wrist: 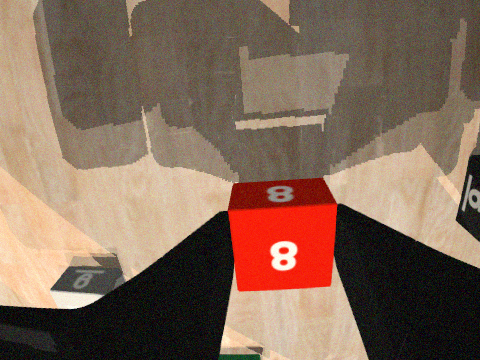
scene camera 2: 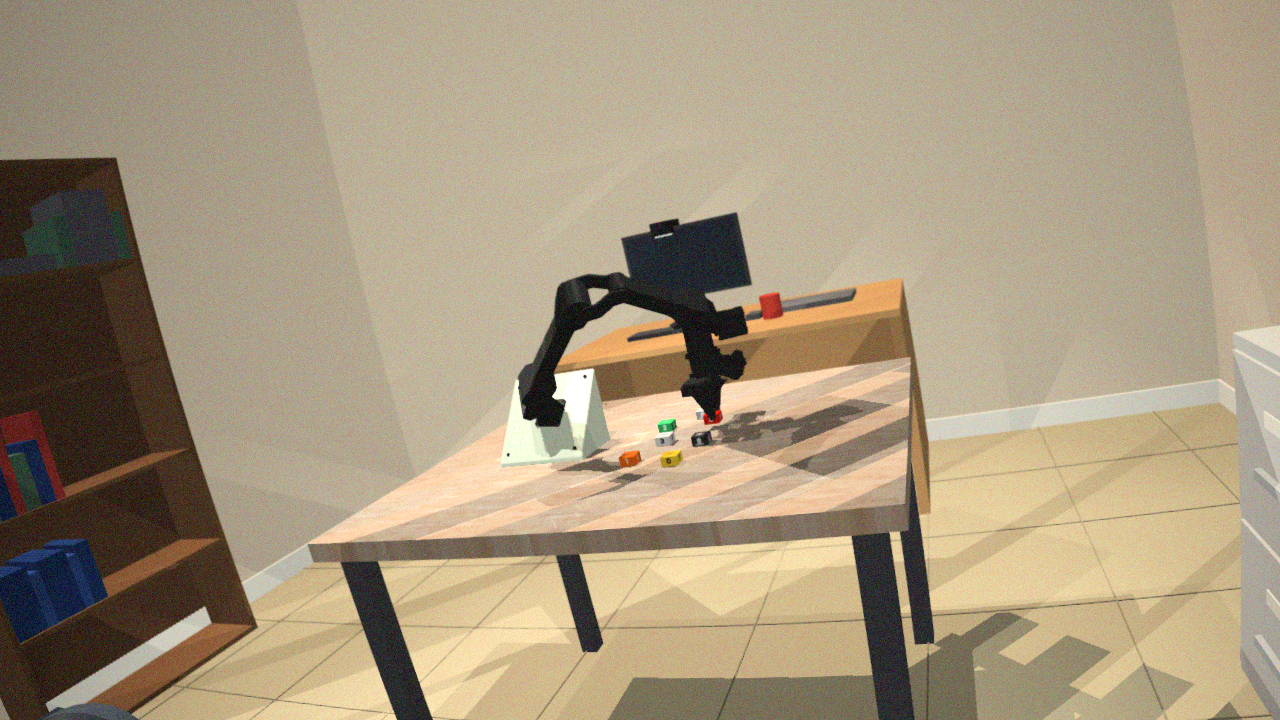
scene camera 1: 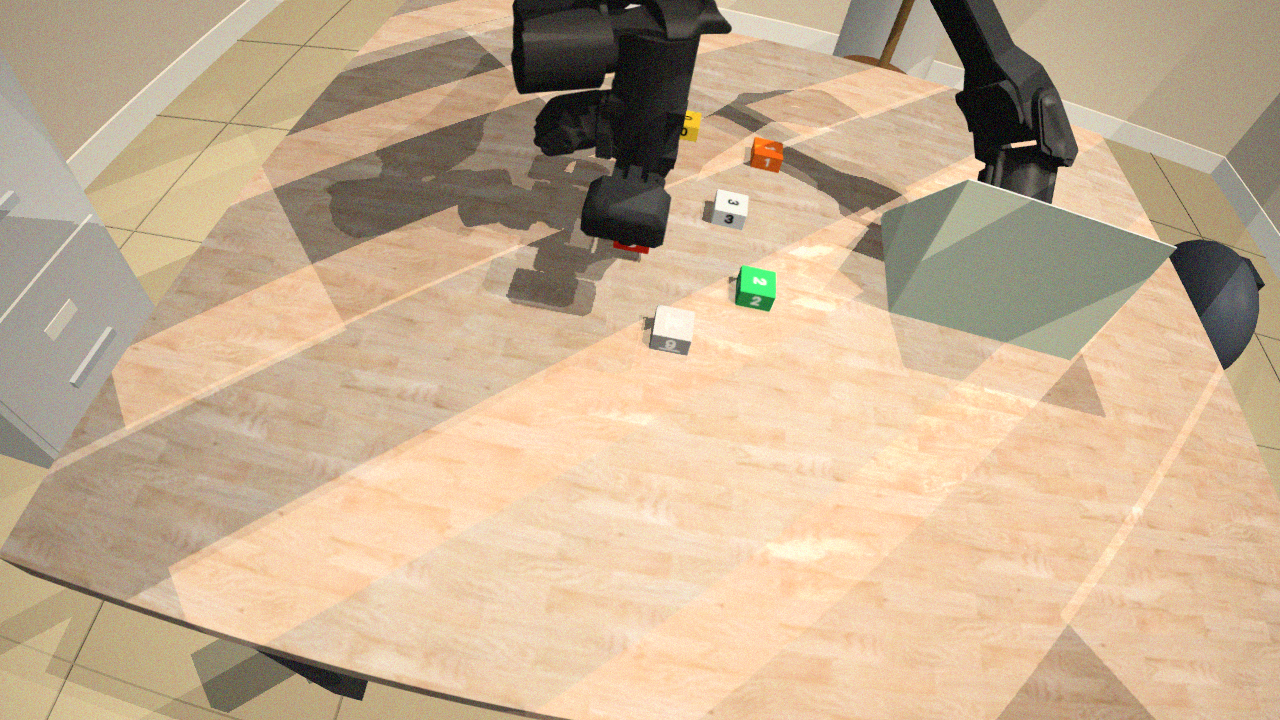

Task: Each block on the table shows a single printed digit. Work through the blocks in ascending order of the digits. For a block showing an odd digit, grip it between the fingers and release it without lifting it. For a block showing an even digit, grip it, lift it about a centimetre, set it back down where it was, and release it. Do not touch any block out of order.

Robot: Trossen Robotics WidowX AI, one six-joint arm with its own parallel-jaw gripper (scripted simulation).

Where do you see a grey block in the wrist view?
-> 78, 286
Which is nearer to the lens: the green block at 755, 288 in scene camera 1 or the white block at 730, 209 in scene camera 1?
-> The green block.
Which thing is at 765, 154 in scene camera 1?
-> An orange block.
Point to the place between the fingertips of my gripper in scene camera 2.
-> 715, 417
